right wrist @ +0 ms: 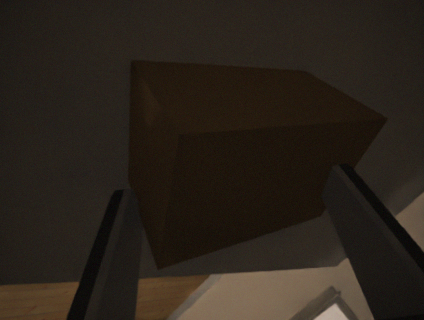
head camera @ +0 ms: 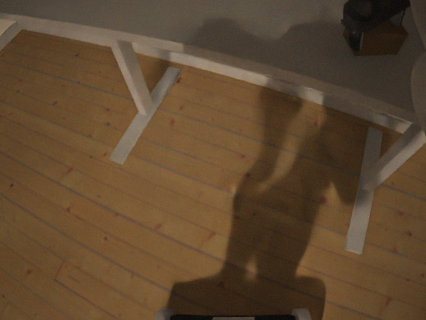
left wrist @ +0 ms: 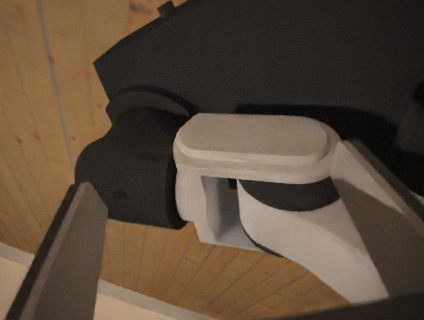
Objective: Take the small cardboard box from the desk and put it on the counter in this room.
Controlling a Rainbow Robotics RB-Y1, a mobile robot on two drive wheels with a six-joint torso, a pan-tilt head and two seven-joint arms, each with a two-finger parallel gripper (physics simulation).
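Frame: origin at the robot's base, x back, y up, z left, level; millimetres.
Seen in the pictures: left gripper, fingertip midpoint: (left wrist: 215, 176); right gripper, fingertip midpoint: (right wrist: 232, 190) (head camera: 375, 35).
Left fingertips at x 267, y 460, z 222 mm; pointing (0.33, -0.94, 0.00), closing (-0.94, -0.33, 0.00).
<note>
A point is followed by its place in that frame.
The small brown cardboard box (head camera: 381, 42) {y 983, x -528, z -263 mm} (right wrist: 245, 175) {y 1001, x -568, z -241 mm} sits on the grey desk (head camera: 300, 65) {y 951, x -495, z -115 mm} (right wrist: 65, 125) {y 951, x -554, z -193 mm}, near the top right corner in the head view. My right gripper (head camera: 379, 31) {y 985, x -543, z -256 mm} (right wrist: 232, 190) {y 985, x -543, z -256 mm} is shut on the box, with one finger against its left side and the other against its right side in the right wrist view. The fingers stand wide around it. My left gripper (left wrist: 215, 176) {y 460, x 267, z 222 mm} is open and empty, with parts of the robot's own body behind it in the left wrist view. The counter cannot be made out in these views.
The desk's white front edge (head camera: 220, 66) crosses the head view, with a slanted leg and floor bar (head camera: 146, 115) at the left and another floor bar (head camera: 361, 220) at the right. The plank floor (head camera: 150, 210) {y 2, x -540, z 388 mm} carries the robot's shadow. A grey-framed object (right wrist: 320, 302) {y 797, x 1032, z -1893 mm} shows at the bottom right.
</note>
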